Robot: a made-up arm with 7 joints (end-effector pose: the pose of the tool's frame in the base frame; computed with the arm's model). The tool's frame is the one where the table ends.
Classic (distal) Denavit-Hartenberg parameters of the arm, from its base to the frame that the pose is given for. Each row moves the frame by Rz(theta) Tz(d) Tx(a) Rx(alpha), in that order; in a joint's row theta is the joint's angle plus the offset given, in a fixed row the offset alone. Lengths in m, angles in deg.
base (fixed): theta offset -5.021, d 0, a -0.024, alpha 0
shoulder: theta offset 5.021, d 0.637, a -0.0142, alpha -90
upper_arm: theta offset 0, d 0.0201, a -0.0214, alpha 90
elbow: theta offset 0, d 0.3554, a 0.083, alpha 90
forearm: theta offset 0, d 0.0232, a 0.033, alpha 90
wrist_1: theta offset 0, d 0.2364, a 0.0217, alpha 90
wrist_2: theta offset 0, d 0.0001, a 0.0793, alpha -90
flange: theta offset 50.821, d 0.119, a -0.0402, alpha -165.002
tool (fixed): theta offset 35.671, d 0.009, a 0, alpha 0
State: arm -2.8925 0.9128 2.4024 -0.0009 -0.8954 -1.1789 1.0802
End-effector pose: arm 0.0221 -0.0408 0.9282 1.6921 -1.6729 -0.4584
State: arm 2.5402 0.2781 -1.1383 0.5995 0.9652 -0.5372 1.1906
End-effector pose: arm 0.1422 0.3395 0.8361 1.1444 -0.6161 -0.9709
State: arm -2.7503 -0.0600 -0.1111 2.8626 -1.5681 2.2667 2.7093
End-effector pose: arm -0.0965 0.1362 1.2537 0.8676 0.2987 -1.0622
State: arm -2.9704 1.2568 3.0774 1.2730 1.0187 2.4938 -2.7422
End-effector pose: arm -0.1485 0.0021 0.9811 -0.4274 0.5189 -2.6688
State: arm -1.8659 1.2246 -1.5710 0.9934 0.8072 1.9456 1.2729
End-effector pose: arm -0.3546 -0.0808 0.6371 -0.1161 -0.7103 0.7741
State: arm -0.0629 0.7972 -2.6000 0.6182 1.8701 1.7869 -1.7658
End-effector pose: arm -0.0817 -0.1785 0.8929 -0.5791 -1.7330 -0.8833
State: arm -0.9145 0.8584 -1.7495 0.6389 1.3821 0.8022 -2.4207
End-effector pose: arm -0.2616 -0.1295 0.7500 -0.3829 -0.1037 -1.3561
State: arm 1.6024 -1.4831 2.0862 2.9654 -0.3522 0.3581 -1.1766
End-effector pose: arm -0.1113 -0.7303 0.6598 -1.0105 0.7443 0.2157
